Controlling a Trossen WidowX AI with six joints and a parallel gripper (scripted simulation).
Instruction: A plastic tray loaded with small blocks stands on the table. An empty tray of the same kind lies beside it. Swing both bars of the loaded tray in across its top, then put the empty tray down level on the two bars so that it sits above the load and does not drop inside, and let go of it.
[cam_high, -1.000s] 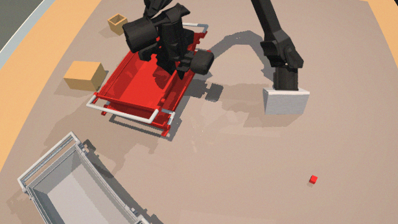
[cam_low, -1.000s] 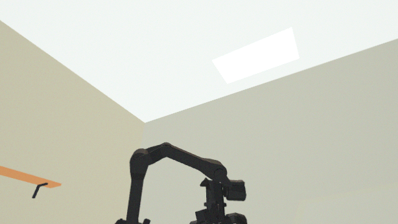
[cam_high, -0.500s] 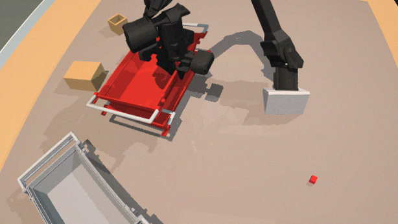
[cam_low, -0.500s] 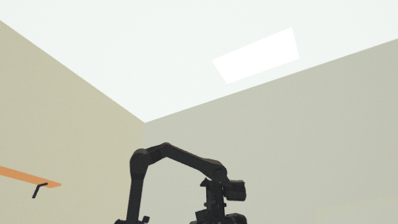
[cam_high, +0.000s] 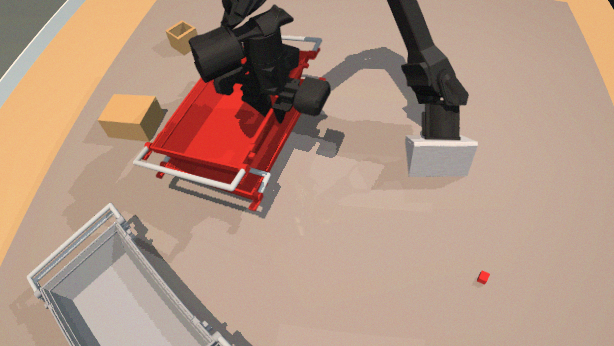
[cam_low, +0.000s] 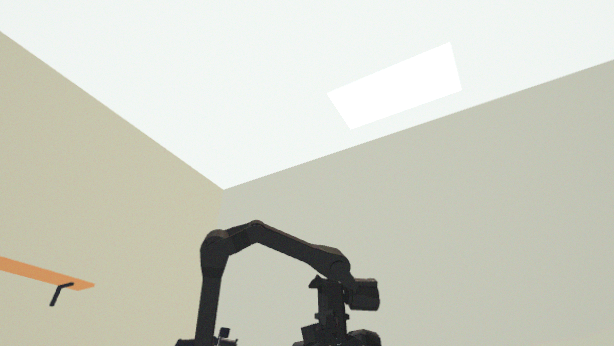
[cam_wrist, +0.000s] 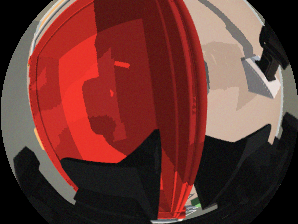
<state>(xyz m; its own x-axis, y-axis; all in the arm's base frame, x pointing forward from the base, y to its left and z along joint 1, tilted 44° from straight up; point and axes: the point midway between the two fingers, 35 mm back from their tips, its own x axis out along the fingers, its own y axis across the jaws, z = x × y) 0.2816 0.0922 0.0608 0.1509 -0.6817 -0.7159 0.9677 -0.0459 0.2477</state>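
The red tray is 80 mm ahead of my gripper tip, 20 mm to the right of it and 30 mm above it. From my gripper tip the other things lie so: small red cube: 370 mm behind, 220 mm to the left, 80 mm below.
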